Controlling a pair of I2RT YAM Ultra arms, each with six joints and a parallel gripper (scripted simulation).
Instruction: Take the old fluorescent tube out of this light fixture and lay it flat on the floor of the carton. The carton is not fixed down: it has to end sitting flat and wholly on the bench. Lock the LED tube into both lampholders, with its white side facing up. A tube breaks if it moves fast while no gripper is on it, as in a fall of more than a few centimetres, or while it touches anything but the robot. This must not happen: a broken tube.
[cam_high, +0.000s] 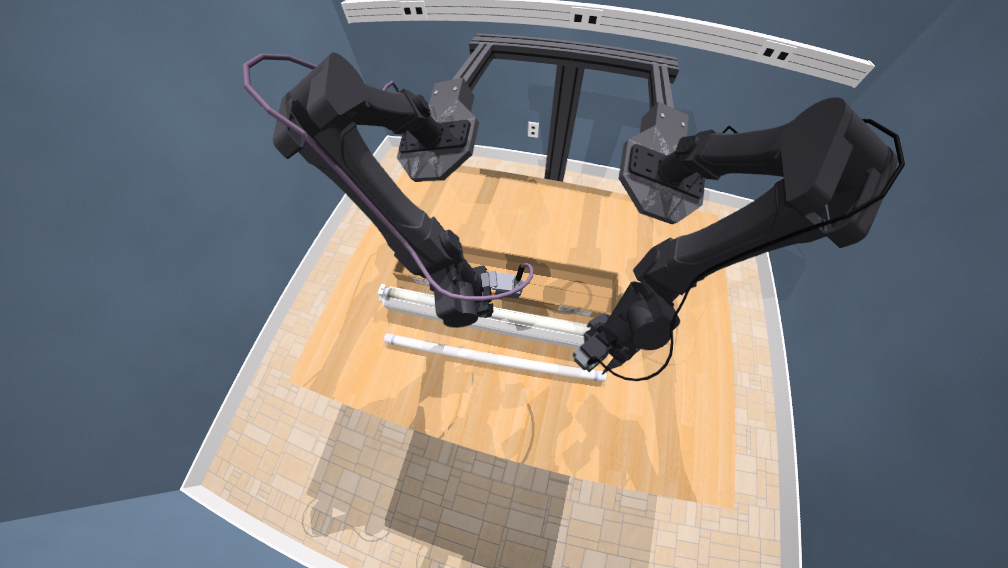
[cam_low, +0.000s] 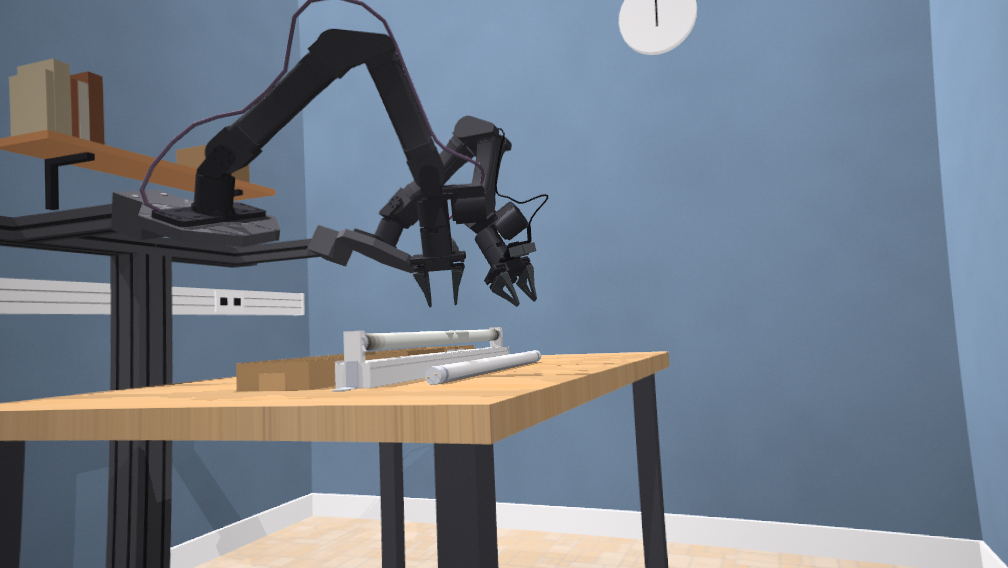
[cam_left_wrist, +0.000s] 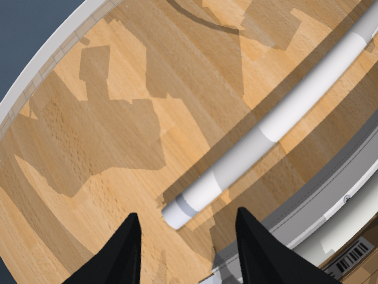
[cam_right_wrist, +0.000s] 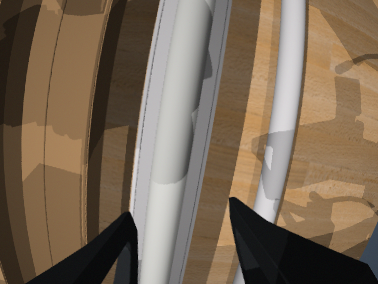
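Now: the old fluorescent tube 70 mm below my right hand and 10 mm behind it. The rest, counted from my right hand: light fixture 80 mm below, 10 mm behind; LED tube 120 mm below, 90 mm ahead, 30 mm to the left; brown carton 140 mm behind, 110 mm below.
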